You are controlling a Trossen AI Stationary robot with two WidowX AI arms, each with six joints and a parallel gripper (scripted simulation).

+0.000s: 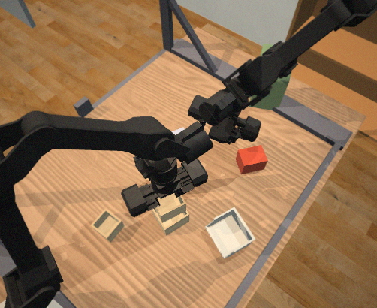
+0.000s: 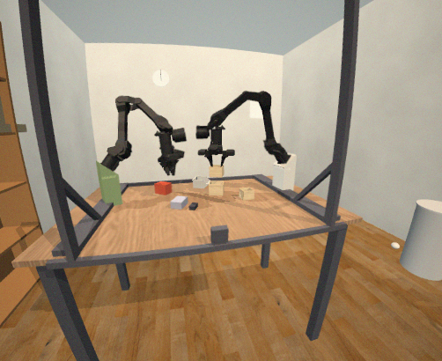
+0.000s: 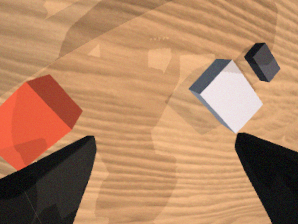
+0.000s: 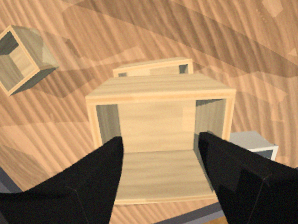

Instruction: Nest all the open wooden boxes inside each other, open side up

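My right gripper is now 6 cm above the medium tan wooden box. The rest, counted from my right hand: small tan wooden box 11 cm behind, 13 cm to the right, 16 cm below; white box 15 cm ahead, 6 cm to the left, 14 cm below; small dark block 18 cm behind, 14 cm to the left, 16 cm below.
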